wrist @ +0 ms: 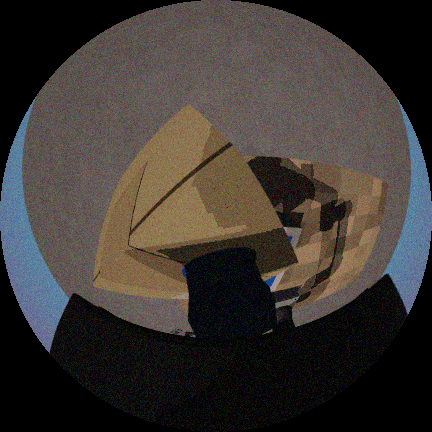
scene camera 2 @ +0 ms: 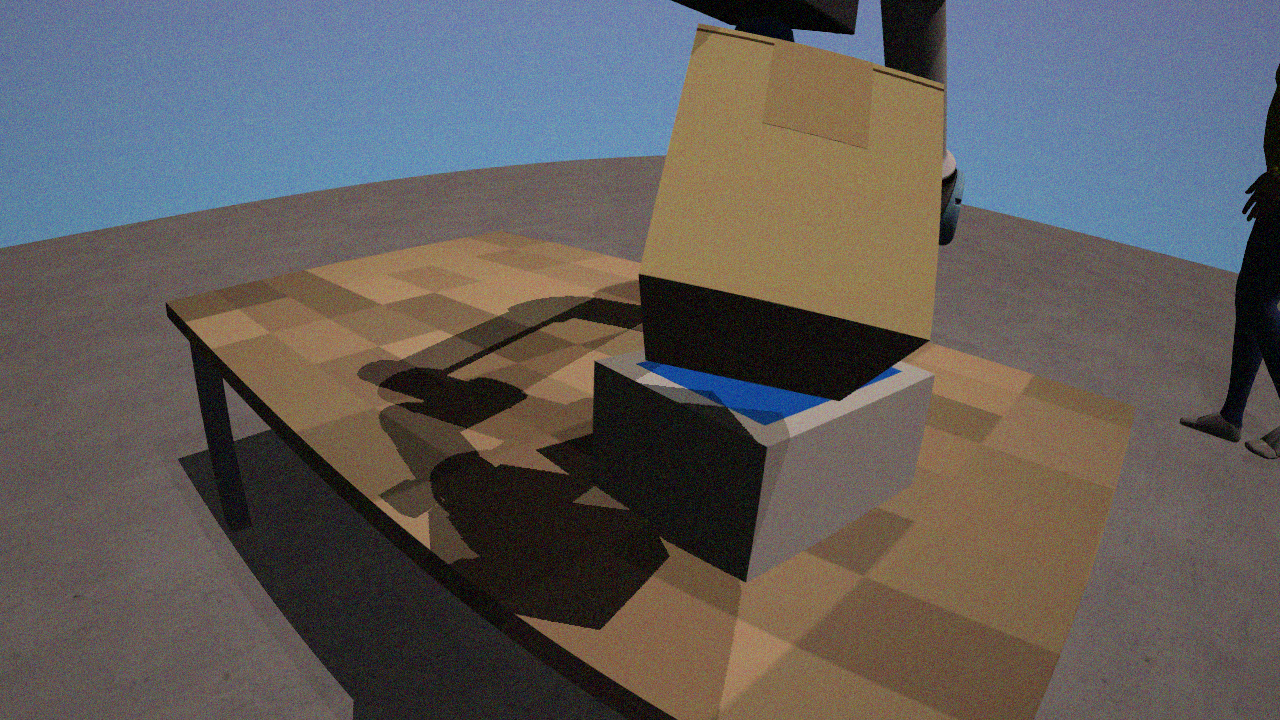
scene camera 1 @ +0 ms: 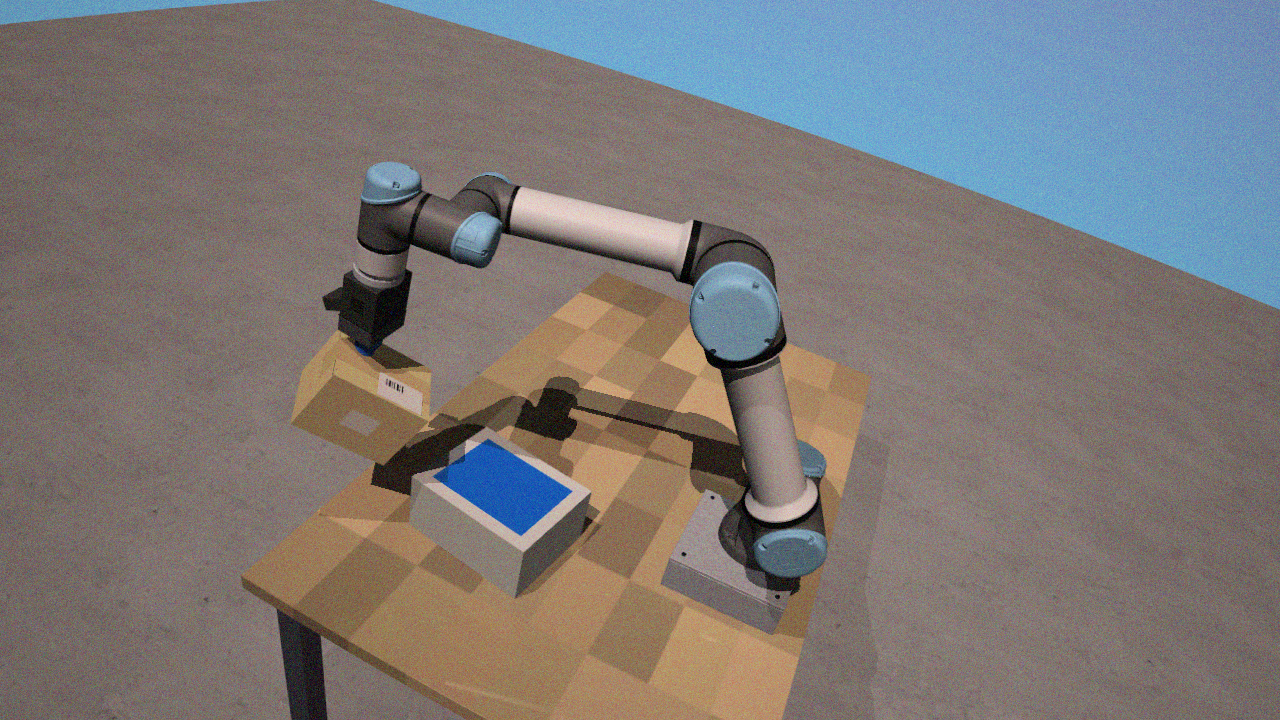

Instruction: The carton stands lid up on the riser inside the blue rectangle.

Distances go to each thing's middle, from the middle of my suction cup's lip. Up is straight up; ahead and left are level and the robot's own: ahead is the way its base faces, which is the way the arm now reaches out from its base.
Scene:
Right now my suction cup is 1 cm past the cardboard carton (scene camera 2: 794, 240), 2 cm to the right of it and 9 cm above it. From my suction cup the other things lie so: grey riser (scene camera 2: 747, 475) (22 cm behind, 10 cm to the right, 31 cm below).

